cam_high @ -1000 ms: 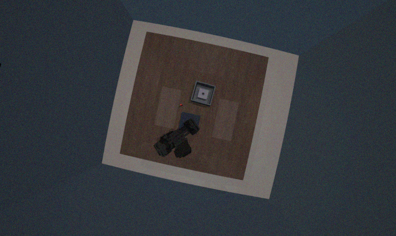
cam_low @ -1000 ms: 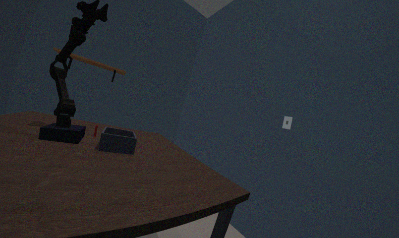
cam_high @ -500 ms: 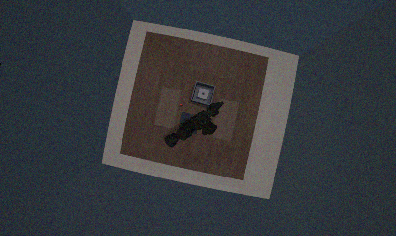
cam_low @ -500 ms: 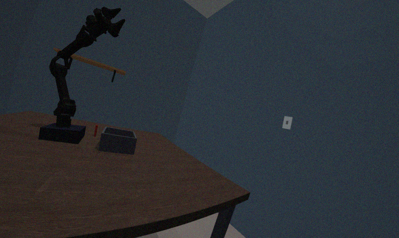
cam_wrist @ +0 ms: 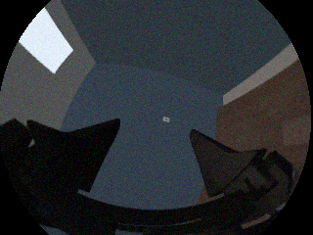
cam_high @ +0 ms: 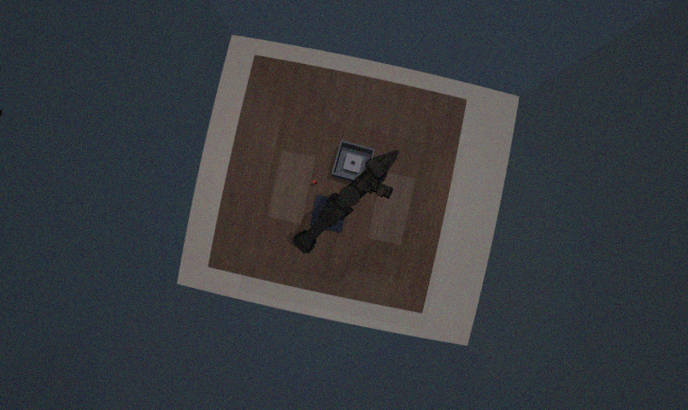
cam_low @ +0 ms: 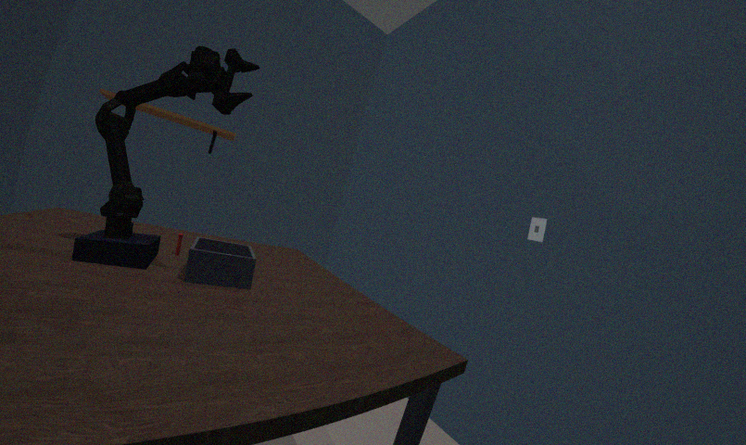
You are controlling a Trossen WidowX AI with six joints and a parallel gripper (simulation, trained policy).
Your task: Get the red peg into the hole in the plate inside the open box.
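The red peg lies 40 mm behind my gripper tip, 320 mm to the left of it and 560 mm below it. From my gripper tip the other things lie so: grey box (70 mm ahead, 110 mm to the left, 570 mm below); pale plate (70 mm ahead, 110 mm to the left, 550 mm below).
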